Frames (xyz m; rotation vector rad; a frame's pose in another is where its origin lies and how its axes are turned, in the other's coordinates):
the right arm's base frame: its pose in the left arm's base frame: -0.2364 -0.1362 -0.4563 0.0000 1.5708 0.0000
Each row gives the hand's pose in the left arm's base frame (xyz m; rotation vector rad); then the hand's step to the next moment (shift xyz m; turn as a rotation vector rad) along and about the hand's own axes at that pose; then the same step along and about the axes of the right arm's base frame.
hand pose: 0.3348 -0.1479 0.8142 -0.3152 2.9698 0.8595
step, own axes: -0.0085 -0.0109 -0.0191 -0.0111 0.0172 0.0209
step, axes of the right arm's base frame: -0.0112 -0.0176 0.0110 0.0077 0.0274 0.0069
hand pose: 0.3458 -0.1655 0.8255 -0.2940 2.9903 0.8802
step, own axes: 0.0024 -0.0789 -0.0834 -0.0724 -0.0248 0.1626
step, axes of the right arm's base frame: -0.0278 -0.1103 0.0156 0.1456 0.0798 0.0687
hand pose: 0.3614 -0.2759 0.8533 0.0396 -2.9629 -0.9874
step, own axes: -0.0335 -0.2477 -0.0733 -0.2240 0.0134 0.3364
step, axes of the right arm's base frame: 0.0903 -0.2411 0.0399 0.2631 0.2191 0.2151
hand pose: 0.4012 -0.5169 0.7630 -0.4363 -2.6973 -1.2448
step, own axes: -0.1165 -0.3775 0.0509 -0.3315 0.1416 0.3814
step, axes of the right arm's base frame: 0.3337 -0.2173 -0.0095 0.2262 0.3105 0.3575
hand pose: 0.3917 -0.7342 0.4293 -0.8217 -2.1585 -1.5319
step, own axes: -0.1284 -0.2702 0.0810 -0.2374 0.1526 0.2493
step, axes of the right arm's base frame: 0.3003 -0.0203 -0.0739 0.1167 0.2122 0.2883
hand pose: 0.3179 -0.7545 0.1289 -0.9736 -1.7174 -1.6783
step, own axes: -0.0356 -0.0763 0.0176 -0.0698 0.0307 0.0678
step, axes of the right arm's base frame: 0.0754 0.0160 -0.0382 0.0424 0.0575 0.0729
